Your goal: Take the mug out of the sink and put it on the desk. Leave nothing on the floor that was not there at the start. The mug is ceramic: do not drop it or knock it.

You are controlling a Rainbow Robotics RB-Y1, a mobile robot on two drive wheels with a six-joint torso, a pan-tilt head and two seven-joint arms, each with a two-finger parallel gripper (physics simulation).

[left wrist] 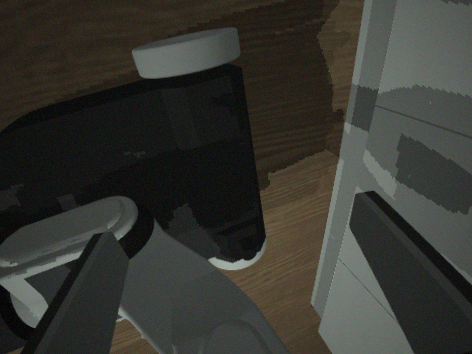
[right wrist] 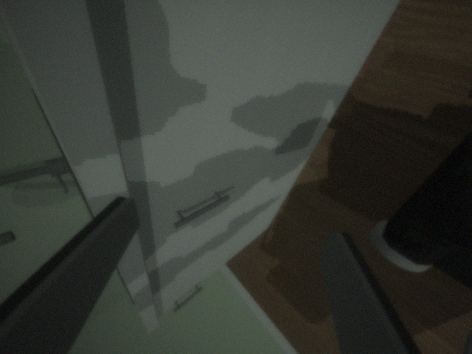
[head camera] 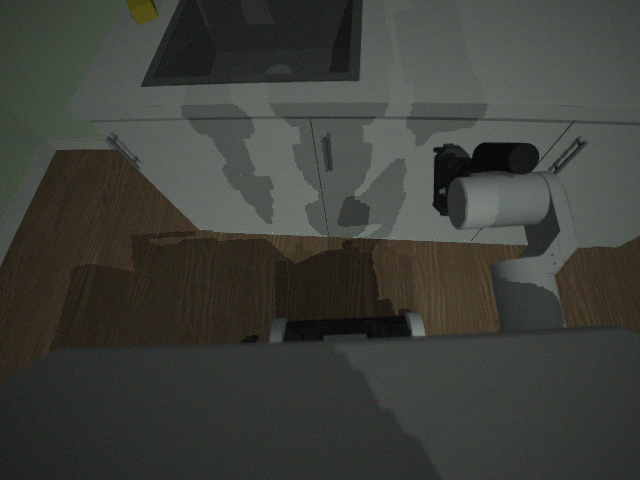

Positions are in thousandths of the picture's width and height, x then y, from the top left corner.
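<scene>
My left gripper's there in the left wrist view (left wrist: 499, 645). I can see my right gripper in the head camera (head camera: 684, 370), and the right wrist view gives me that gripper too (right wrist: 490, 643). And there's a counter with sink (head camera: 341, 234), which you'd also find in the left wrist view (left wrist: 849, 383) and the right wrist view (right wrist: 438, 343).
</scene>
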